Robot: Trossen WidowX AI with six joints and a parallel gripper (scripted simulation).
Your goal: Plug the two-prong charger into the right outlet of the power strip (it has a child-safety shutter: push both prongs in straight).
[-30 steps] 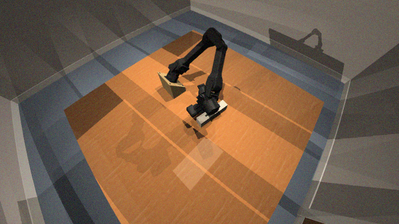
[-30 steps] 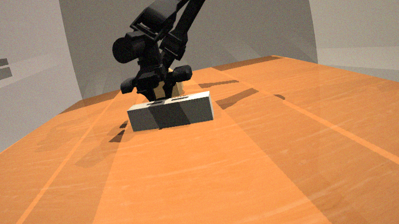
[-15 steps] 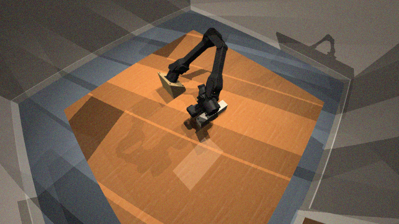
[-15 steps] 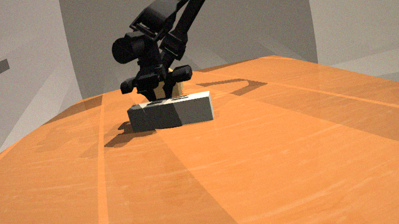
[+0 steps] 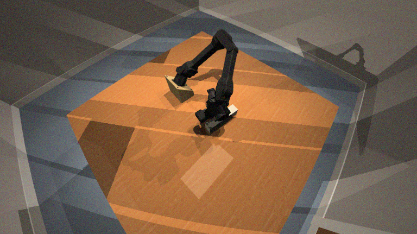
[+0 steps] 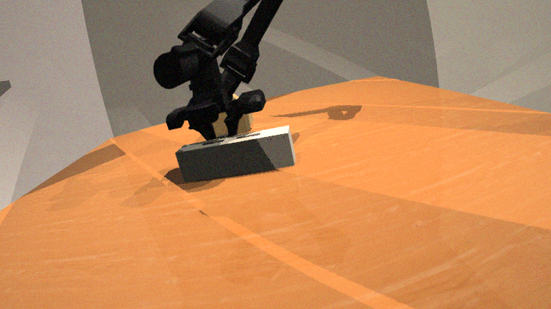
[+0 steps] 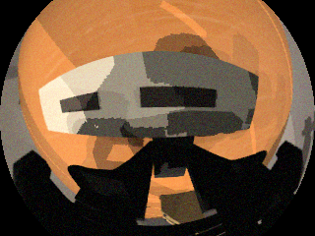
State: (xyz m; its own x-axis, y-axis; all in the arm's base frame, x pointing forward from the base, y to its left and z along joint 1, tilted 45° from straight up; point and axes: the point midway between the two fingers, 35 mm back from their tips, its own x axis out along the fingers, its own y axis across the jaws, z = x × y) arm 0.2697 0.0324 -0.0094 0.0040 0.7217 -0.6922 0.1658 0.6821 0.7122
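Right now my gripper tip is 2 cm short of the dark charger and 1 cm below it.
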